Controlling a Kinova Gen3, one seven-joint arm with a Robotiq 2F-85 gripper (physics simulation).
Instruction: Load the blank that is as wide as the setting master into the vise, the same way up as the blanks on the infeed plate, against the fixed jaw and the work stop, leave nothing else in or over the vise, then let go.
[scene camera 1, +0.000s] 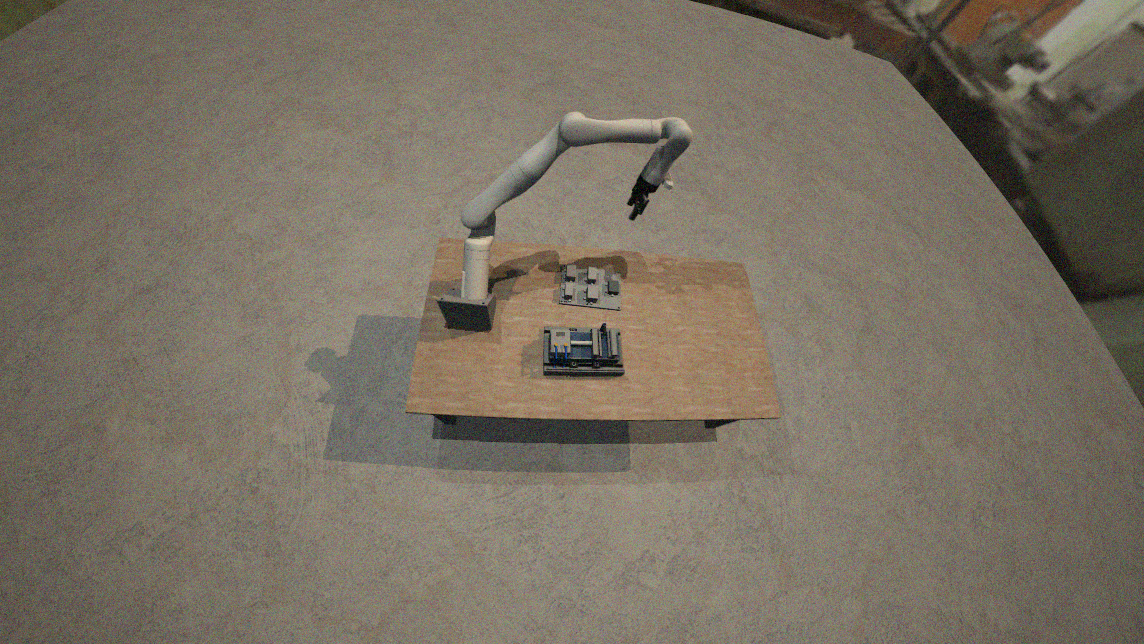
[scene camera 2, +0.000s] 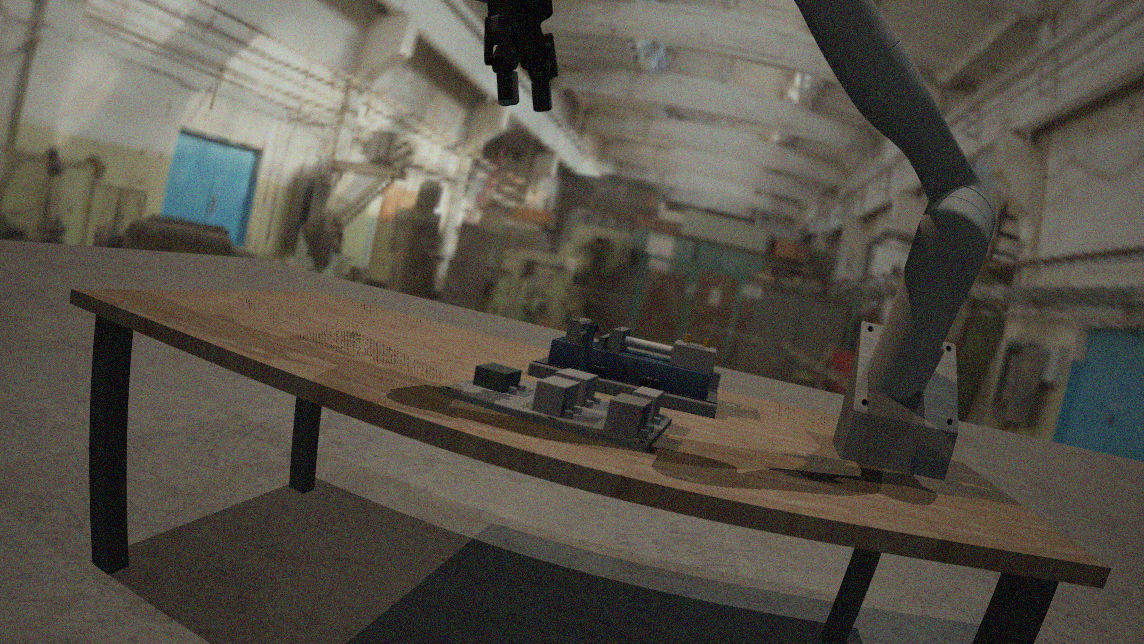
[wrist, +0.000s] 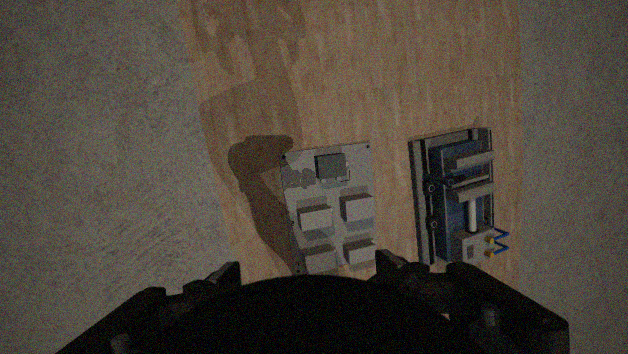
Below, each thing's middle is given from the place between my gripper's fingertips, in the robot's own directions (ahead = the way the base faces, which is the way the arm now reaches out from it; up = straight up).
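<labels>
Where is the grey infeed plate (scene camera 1: 605, 301) from my hand? The plate is 90 mm behind my hand and 110 mm to the right of it, and it is also 340 mm below it.
</labels>
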